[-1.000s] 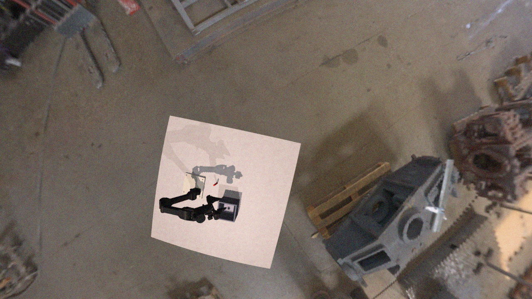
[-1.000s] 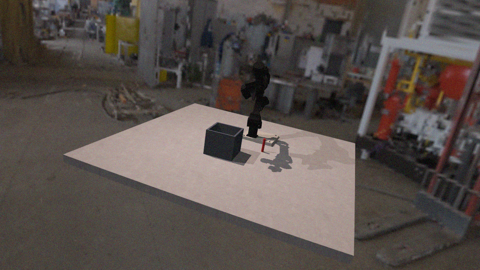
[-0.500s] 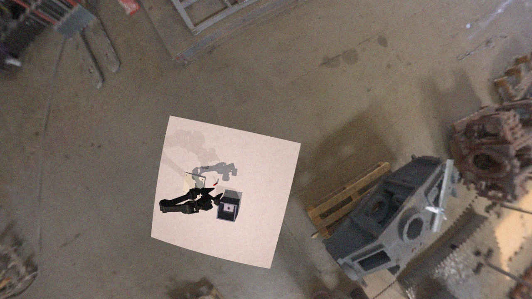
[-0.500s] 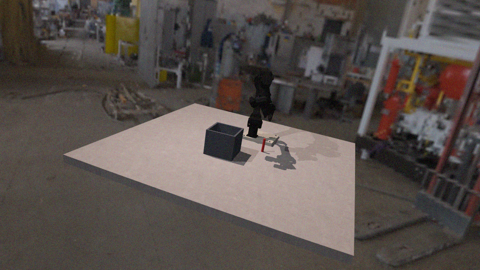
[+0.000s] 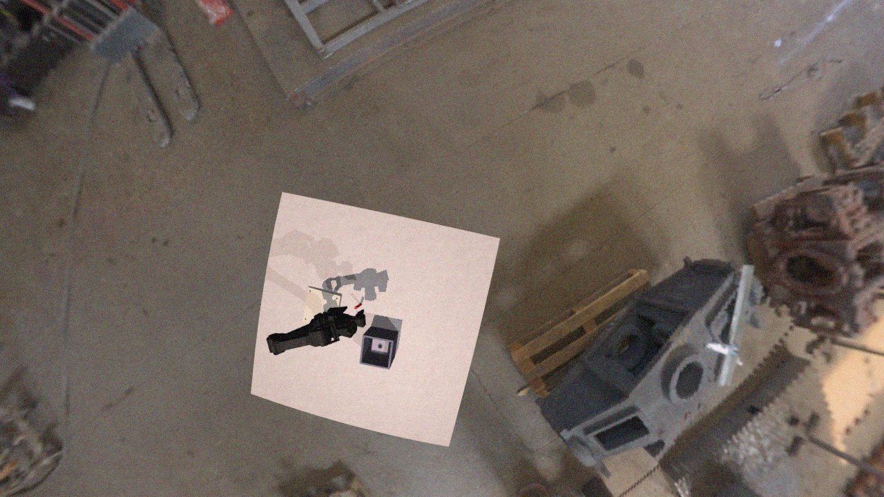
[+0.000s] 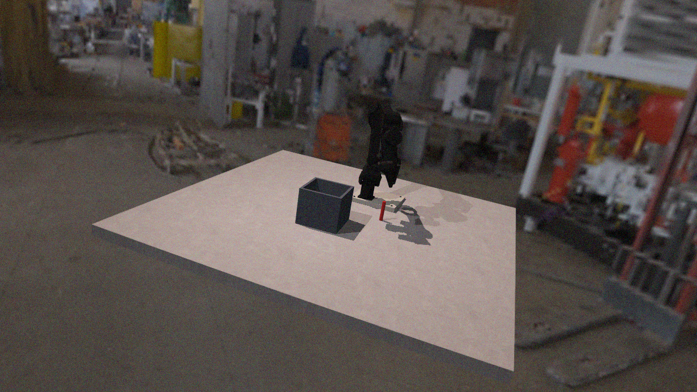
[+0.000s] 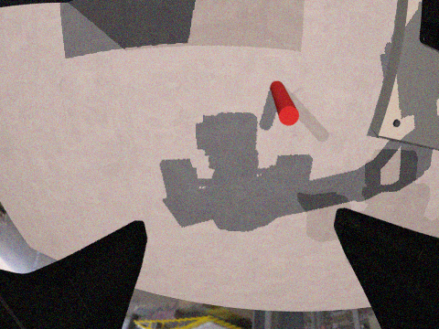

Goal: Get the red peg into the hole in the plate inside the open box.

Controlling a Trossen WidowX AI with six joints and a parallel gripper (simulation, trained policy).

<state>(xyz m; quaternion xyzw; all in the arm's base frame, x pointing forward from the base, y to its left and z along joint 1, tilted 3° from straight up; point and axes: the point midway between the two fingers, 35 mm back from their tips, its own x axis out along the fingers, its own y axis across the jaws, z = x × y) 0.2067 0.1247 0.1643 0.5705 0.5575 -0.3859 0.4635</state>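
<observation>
Right now my gripper tip is 3 cm past the red peg, 2 cm to the left of it and 12 cm above it. Also, from my gripper tip: plate (13 cm ahead, 22 cm to the right, 11 cm below).
</observation>
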